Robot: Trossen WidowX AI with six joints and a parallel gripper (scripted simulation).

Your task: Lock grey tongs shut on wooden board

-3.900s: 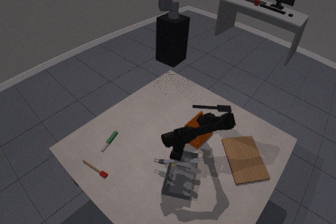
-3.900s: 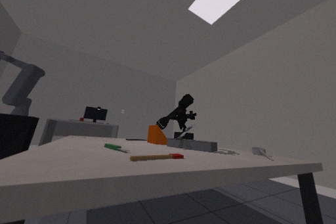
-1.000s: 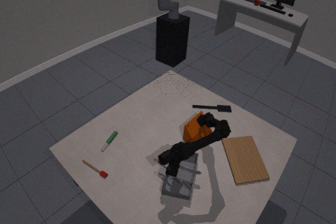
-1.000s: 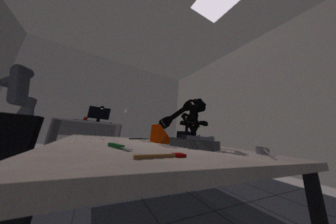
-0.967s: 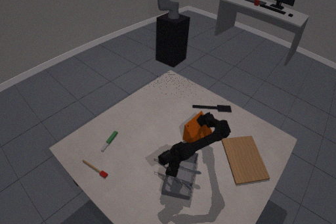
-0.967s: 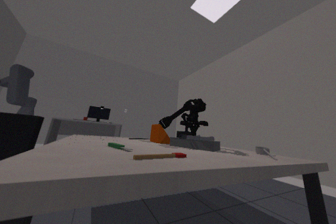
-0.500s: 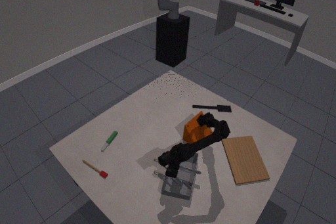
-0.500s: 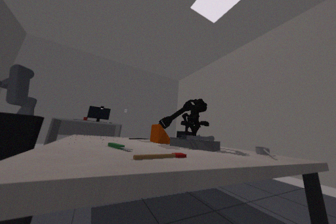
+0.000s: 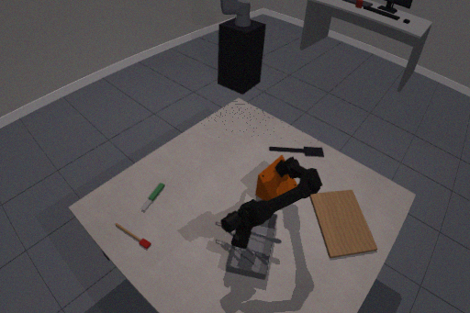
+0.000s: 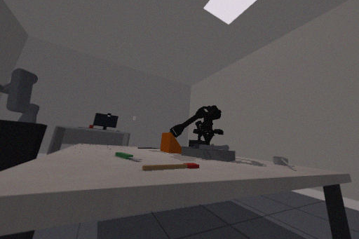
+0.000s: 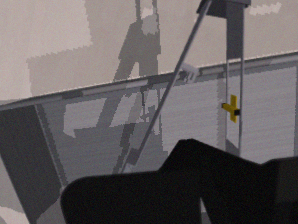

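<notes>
Now: gripper tip 30 mm to the left of the yellow lock piece, 20 mm past it and 10 mm above it. Round my gripper tip: red-headed wooden tool: 380 mm to the right, 270 mm ahead, 70 mm below; wooden board: 380 mm behind, 320 mm to the left, 70 mm below; grey roasting tin: 50 mm below, 30 mm to the left, 30 mm behind.
</notes>
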